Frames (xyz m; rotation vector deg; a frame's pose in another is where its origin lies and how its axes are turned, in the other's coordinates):
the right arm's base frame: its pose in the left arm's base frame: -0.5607 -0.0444 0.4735 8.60 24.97 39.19
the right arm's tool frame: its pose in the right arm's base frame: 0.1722 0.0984 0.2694 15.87 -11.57 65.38
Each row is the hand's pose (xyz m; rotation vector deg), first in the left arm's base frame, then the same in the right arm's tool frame.
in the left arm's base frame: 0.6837 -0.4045 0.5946 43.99 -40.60 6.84
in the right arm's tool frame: -0.6373 -0.7476 0.6909 -41.57 -69.20 -59.64
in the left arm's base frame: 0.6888 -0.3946 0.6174 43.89 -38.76 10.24
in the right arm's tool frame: -0.6202 -0.7427 0.7090 -40.28 -66.20 -57.86
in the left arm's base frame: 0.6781 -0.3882 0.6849 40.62 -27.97 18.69
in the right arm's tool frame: -0.5885 -0.7008 0.7532 -34.86 -53.08 -57.39
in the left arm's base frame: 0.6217 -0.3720 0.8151 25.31 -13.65 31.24
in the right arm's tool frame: -0.5204 -0.5924 0.8166 -35.05 -27.76 -57.42
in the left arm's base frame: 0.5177 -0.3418 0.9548 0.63 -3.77 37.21
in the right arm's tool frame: -0.4316 -0.4447 0.8559 -44.14 -0.83 -61.01
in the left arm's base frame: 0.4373 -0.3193 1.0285 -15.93 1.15 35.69
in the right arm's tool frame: -0.3763 -0.3482 0.8600 -51.35 14.86 -66.21
